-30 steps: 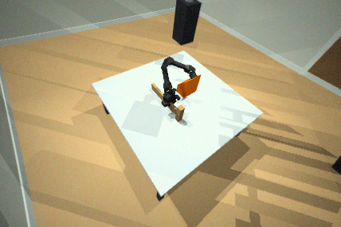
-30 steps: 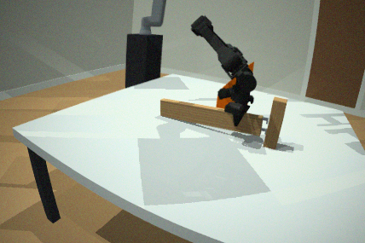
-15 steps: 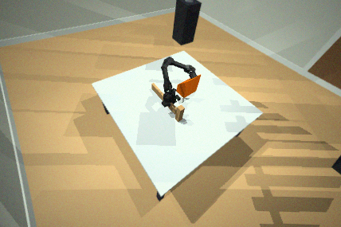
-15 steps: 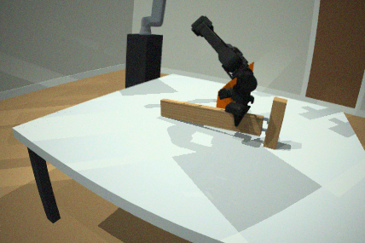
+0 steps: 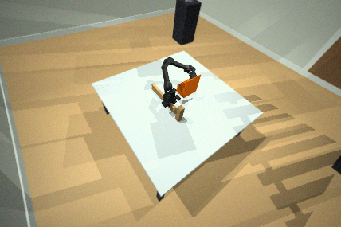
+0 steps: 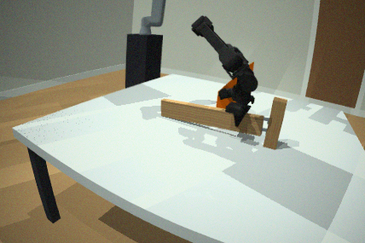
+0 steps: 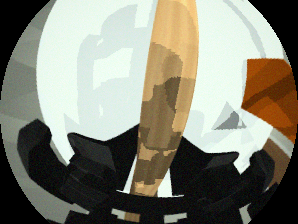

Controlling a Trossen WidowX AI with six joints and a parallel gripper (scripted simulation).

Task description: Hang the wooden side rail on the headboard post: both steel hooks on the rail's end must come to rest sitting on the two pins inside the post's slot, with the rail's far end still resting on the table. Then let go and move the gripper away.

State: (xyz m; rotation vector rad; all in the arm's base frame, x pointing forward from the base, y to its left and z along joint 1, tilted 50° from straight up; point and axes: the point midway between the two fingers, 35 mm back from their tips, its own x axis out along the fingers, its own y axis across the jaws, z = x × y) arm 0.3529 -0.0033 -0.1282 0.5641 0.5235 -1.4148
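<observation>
My gripper tip is now 14 cm to the right of the headboard post and 4 cm below it.
</observation>
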